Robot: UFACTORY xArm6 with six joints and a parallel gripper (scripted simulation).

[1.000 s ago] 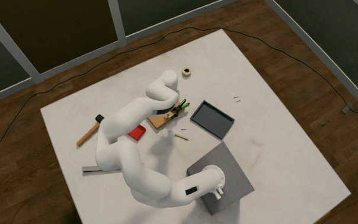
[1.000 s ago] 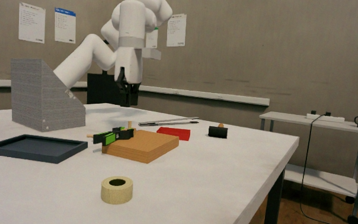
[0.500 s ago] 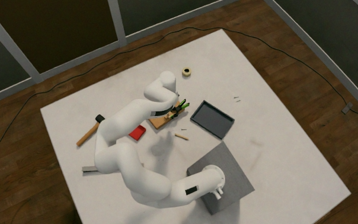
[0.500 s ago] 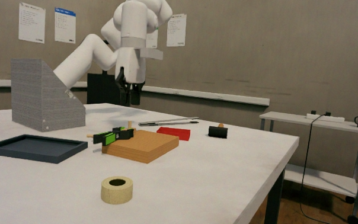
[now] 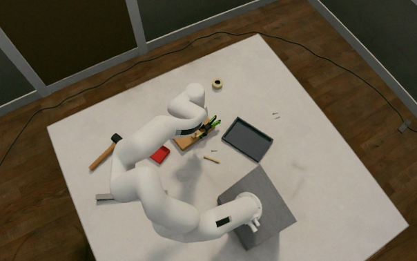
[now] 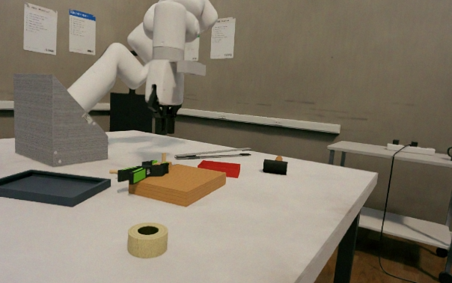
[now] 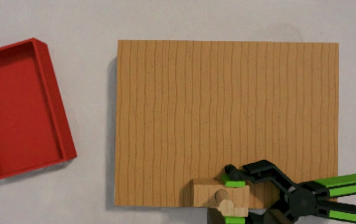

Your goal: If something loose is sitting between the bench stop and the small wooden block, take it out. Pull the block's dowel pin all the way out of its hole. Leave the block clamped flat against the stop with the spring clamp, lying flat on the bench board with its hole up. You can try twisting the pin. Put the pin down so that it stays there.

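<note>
Now: the dowel pin 90 mm below my hand. Also, from my hand: loose dowel (140 mm below, 130 mm behind, 10 mm to the right); then small wooden block (110 mm below); then red tray (200 mm to the left, 140 mm below, 40 mm ahead).
</note>
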